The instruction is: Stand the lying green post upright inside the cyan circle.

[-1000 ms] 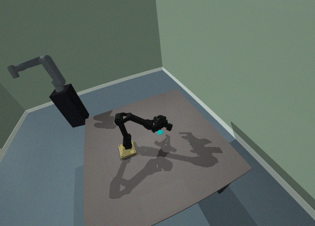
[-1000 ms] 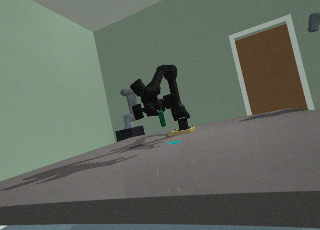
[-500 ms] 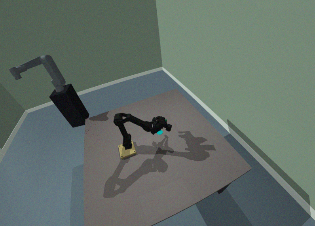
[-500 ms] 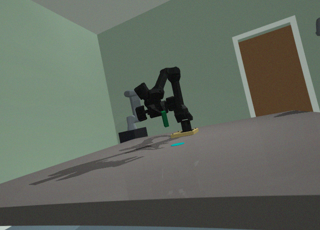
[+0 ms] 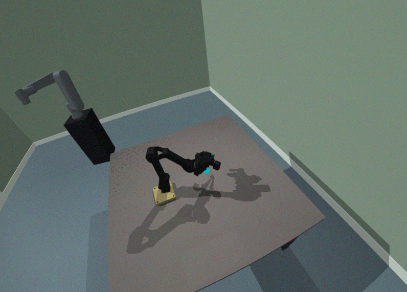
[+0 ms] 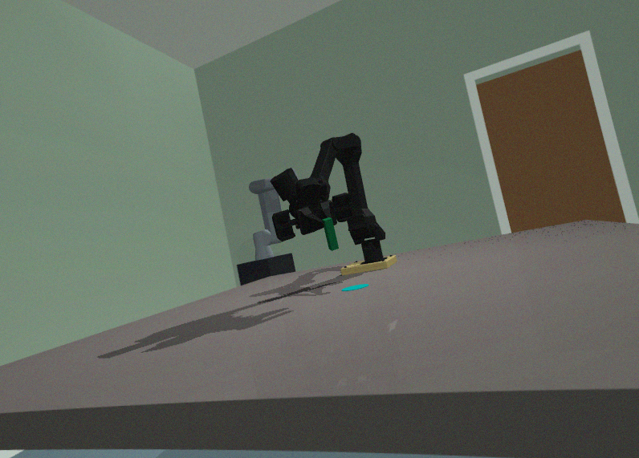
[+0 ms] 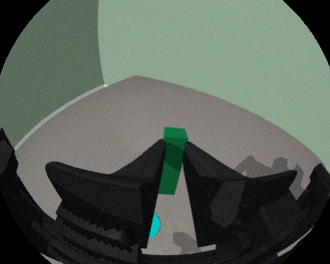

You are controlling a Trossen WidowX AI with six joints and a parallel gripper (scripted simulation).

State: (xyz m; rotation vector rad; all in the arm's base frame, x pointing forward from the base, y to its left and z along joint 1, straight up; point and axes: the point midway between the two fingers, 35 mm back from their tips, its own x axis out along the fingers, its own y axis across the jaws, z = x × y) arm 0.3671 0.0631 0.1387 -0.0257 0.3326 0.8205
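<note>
My gripper tip is now 15 cm above the cyan circle and 6 cm past it. The rest, counted from my gripper tip: green post (2 cm below).
</note>
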